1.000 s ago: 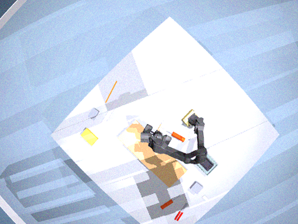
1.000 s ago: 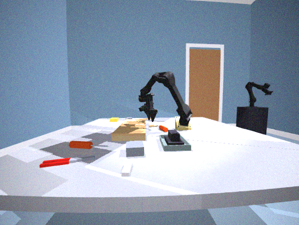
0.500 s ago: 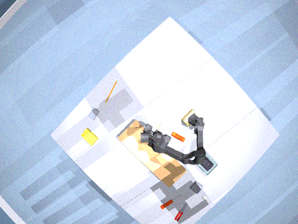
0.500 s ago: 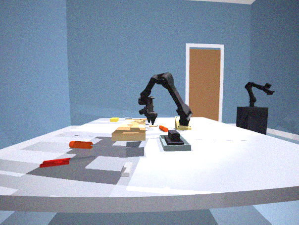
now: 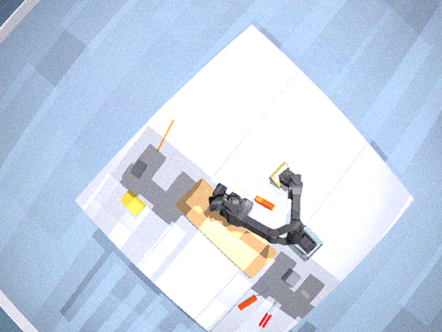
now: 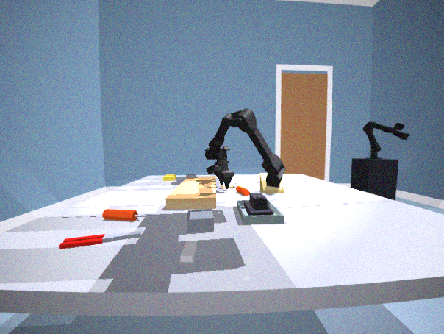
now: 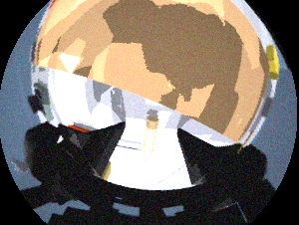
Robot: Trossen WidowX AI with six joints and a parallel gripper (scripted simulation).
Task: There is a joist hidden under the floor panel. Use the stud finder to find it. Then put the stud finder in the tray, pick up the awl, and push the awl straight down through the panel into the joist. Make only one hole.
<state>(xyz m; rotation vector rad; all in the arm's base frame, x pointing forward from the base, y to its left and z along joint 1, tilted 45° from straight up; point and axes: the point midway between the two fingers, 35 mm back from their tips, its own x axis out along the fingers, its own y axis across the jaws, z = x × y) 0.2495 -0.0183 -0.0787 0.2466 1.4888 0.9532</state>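
My gripper tip is now 50 mm past the awl and 20 mm to the left of it. From my gripper tip the other things lie so: pencil: 430 mm to the right, 90 mm ahead; then dark stud finder: 420 mm to the left, 140 mm behind, 50 mm above; then tray: 400 mm to the left, 140 mm behind, 10 mm above.
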